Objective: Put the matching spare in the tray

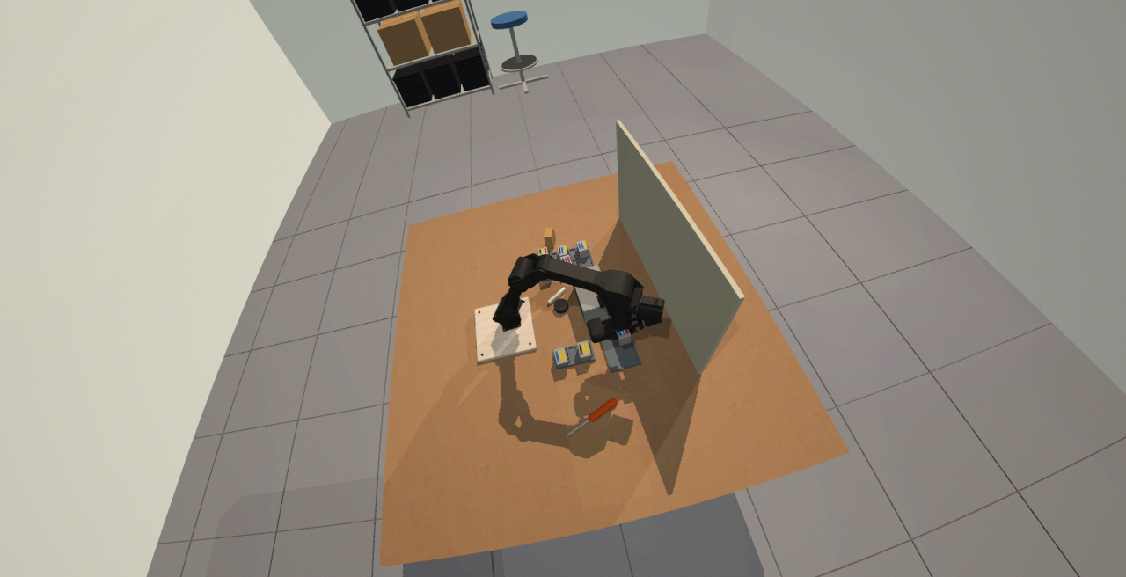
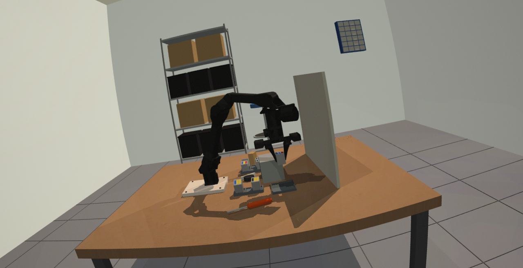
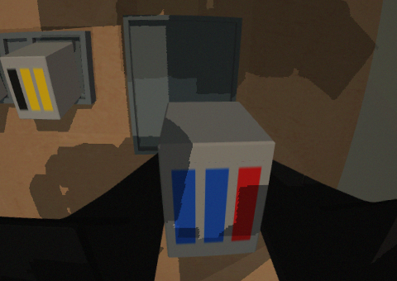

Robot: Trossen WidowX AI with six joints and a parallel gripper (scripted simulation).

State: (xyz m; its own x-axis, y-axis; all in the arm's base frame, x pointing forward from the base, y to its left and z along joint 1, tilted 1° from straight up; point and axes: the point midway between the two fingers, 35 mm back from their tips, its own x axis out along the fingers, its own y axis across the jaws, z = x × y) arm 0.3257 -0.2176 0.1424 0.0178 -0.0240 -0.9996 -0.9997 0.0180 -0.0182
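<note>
Right now my gripper tip is 1 cm past the grey tray, 1 cm to the right of it and 12 cm above it. The rest, counted from my gripper tip: grey mounted unit 3 cm behind, 21 cm to the left, 7 cm below; then grey spare 2 cm above; then black tape roll 14 cm behind, 22 cm to the left, 11 cm below.
</note>
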